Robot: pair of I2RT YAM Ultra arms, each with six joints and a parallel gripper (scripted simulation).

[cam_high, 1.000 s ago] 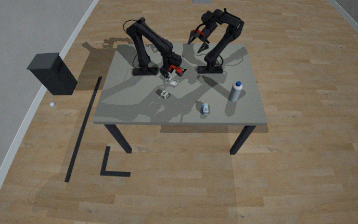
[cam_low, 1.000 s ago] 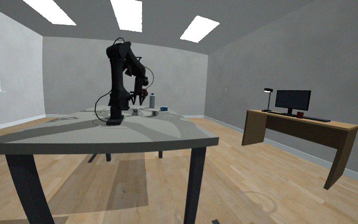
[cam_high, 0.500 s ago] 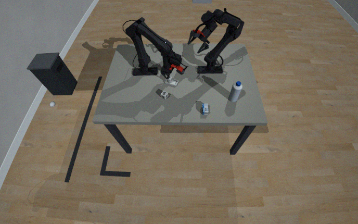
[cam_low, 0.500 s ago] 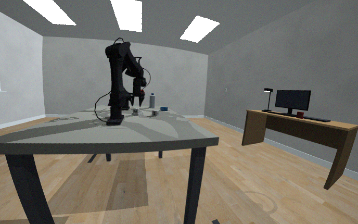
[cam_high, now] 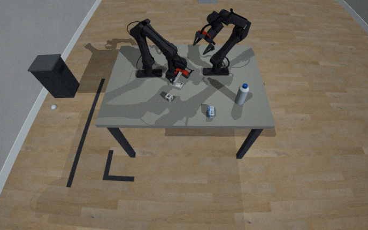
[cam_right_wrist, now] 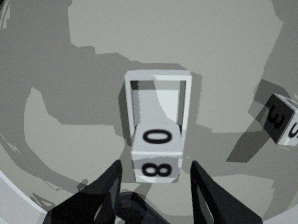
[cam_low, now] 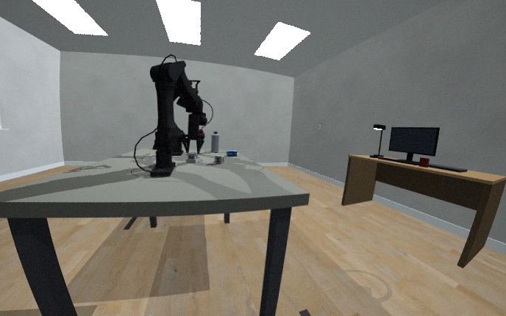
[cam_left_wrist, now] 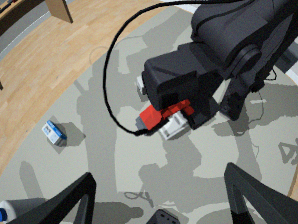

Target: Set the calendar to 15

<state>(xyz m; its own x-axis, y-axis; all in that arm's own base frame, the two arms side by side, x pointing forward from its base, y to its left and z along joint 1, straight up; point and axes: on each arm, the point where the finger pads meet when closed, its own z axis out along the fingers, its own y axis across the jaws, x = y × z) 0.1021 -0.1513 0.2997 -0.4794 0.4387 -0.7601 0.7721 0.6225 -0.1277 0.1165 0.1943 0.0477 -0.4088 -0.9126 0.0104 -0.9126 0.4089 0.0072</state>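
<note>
Now: the white digit cube 2 cm below my right hand. Round my right hand: white calendar tray: 1 cm ahead, 2 cm to the left, 5 cm below.
</note>
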